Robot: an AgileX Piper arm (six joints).
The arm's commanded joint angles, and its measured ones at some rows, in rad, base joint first. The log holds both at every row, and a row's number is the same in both.
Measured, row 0: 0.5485, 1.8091, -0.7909, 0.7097, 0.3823, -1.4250
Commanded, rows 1 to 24: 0.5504, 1.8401, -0.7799, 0.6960, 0.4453, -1.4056; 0.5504, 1.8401, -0.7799, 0.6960, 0.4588, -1.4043; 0.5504, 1.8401, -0.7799, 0.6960, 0.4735, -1.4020; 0.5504, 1.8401, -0.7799, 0.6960, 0.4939, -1.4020; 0.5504, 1.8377, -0.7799, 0.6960, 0.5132, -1.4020; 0.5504, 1.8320, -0.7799, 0.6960, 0.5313, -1.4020; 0.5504, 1.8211, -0.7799, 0.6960, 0.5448, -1.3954; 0.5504, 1.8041, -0.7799, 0.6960, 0.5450, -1.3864; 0.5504, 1.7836, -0.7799, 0.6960, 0.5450, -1.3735; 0.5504, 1.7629, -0.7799, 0.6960, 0.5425, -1.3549; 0.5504, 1.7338, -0.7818, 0.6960, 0.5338, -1.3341; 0.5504, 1.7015, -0.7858, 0.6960, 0.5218, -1.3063; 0.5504, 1.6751, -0.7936, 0.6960, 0.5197, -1.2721; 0.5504, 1.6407, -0.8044, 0.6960, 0.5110, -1.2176; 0.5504, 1.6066, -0.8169, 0.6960, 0.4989, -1.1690; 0.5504, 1.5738, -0.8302, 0.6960, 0.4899, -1.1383; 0.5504, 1.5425, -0.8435, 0.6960, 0.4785, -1.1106; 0.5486, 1.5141, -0.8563, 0.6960, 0.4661, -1.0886; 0.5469, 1.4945, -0.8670, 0.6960, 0.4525, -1.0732; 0.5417, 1.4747, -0.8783, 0.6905, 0.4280, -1.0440; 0.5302, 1.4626, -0.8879, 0.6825, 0.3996, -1.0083; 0.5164, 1.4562, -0.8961, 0.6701, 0.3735, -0.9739; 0.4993, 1.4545, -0.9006, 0.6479, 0.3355, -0.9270; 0.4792, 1.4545, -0.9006, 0.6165, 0.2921, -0.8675
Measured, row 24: 0.5344, 1.4762, -0.8833, 0.6883, 0.4187, -1.0412
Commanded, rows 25 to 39: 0.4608, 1.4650, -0.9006, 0.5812, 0.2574, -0.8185; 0.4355, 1.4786, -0.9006, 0.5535, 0.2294, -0.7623; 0.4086, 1.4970, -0.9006, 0.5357, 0.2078, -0.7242; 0.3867, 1.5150, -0.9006, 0.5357, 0.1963, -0.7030; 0.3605, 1.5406, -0.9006, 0.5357, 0.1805, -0.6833; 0.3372, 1.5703, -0.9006, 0.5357, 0.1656, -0.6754; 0.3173, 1.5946, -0.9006, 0.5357, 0.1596, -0.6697; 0.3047, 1.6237, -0.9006, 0.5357, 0.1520, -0.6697; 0.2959, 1.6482, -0.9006, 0.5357, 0.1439, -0.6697; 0.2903, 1.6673, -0.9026, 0.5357, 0.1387, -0.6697; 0.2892, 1.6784, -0.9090, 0.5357, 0.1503, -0.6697; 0.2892, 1.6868, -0.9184, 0.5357, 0.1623, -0.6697; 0.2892, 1.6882, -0.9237, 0.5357, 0.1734, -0.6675; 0.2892, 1.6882, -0.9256, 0.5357, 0.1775, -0.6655; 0.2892, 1.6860, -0.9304, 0.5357, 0.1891, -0.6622
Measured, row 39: 0.2958, 1.6888, -0.9055, 0.5410, 0.1700, -0.6713
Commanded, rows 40 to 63: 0.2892, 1.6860, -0.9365, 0.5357, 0.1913, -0.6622; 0.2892, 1.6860, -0.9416, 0.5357, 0.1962, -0.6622; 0.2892, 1.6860, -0.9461, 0.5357, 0.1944, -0.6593; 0.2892, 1.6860, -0.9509, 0.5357, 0.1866, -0.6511; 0.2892, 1.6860, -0.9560, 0.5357, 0.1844, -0.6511; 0.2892, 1.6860, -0.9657, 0.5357, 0.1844, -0.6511; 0.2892, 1.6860, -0.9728, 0.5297, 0.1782, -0.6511; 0.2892, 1.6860, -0.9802, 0.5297, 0.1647, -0.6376; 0.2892, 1.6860, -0.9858, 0.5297, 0.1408, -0.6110; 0.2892, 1.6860, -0.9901, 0.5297, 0.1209, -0.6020; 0.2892, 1.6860, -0.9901, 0.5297, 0.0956, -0.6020; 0.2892, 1.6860, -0.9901, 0.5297, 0.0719, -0.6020; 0.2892, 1.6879, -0.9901, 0.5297, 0.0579, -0.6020; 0.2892, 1.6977, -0.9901, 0.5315, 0.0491, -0.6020; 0.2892, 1.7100, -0.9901, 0.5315, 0.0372, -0.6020; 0.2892, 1.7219, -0.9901, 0.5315, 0.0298, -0.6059; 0.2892, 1.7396, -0.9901, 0.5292, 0.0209, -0.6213; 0.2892, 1.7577, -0.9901, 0.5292, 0.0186, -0.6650; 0.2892, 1.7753, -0.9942, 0.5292, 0.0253, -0.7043; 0.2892, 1.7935, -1.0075, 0.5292, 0.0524, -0.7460; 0.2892, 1.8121, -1.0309, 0.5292, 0.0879, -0.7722; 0.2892, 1.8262, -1.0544, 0.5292, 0.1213, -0.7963; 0.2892, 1.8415, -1.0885, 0.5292, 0.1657, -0.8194; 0.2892, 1.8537, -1.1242, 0.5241, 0.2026, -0.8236
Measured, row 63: 0.2952, 1.8122, -1.0197, 0.5322, 0.0919, -0.7393
